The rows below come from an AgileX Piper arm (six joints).
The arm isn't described. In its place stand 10 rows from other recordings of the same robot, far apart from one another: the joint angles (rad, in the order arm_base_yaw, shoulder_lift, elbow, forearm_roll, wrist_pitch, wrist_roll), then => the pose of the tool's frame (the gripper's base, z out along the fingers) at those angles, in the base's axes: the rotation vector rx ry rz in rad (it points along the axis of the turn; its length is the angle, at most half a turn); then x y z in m.
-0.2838, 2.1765, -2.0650, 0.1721, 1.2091, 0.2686 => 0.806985 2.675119 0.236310 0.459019 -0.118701 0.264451
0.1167, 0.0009, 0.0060, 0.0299, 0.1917, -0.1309 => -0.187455 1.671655 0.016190 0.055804 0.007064 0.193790
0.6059, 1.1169, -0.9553, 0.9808, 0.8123, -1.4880 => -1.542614 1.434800 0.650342 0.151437 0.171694 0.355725
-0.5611, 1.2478, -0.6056, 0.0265, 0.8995, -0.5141 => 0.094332 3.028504 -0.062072 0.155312 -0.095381 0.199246
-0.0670, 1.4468, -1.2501, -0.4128, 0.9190, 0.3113 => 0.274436 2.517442 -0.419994 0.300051 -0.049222 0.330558
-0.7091, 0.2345, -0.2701, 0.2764, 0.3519, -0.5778 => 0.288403 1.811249 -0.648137 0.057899 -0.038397 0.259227
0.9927, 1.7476, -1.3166, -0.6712, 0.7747, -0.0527 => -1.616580 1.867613 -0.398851 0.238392 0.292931 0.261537
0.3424, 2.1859, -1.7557, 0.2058, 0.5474, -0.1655 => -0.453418 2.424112 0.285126 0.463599 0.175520 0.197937
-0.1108, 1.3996, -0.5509, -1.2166, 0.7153, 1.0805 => 0.326029 2.520619 -0.916945 0.214493 -0.080186 0.188363
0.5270, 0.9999, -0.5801, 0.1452, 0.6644, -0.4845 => -1.143277 2.297435 0.174310 0.146017 0.094359 0.244528
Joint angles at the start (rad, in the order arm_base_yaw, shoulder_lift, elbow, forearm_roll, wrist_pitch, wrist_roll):
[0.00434, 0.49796, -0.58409, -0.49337, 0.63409, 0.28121]
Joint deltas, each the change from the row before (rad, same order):
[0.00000, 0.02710, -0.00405, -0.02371, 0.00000, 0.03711]
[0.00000, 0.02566, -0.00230, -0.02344, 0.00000, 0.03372]
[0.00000, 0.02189, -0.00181, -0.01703, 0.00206, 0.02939]
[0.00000, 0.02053, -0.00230, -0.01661, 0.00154, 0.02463]
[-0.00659, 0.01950, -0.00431, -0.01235, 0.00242, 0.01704]
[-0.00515, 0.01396, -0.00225, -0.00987, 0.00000, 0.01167]
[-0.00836, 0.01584, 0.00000, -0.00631, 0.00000, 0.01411]
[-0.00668, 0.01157, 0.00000, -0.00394, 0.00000, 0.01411]
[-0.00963, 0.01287, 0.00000, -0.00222, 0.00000, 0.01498]
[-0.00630, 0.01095, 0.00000, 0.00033, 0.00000, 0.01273]
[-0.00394, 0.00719, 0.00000, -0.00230, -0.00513, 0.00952]
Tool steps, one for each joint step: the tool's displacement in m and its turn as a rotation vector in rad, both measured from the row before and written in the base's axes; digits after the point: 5 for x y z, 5 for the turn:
[0.00519, -0.00110, -0.00069, 0.00915, 0.01245, -0.01799]
[0.00496, -0.00107, -0.00123, 0.00602, 0.01331, -0.01657]
[0.00414, -0.00085, -0.00140, 0.00839, 0.01277, -0.01507]
[0.00388, -0.00080, -0.00114, 0.00441, 0.01170, -0.01282]
[0.00344, -0.00140, -0.00061, 0.00211, 0.01164, -0.01627]
[0.00253, -0.00106, -0.00061, -0.00008, 0.00782, -0.01096]
[0.00278, -0.00132, -0.00171, 0.00550, 0.01102, -0.01504]
[0.00199, -0.00103, -0.00130, 0.00778, 0.00663, -0.01331]
[0.00211, -0.00136, -0.00154, 0.01020, 0.00749, -0.01670]
[0.00184, -0.00085, -0.00140, 0.01086, 0.00622, -0.01237]
[0.00149, -0.00046, -0.00055, 0.00535, -0.00048, -0.00561]

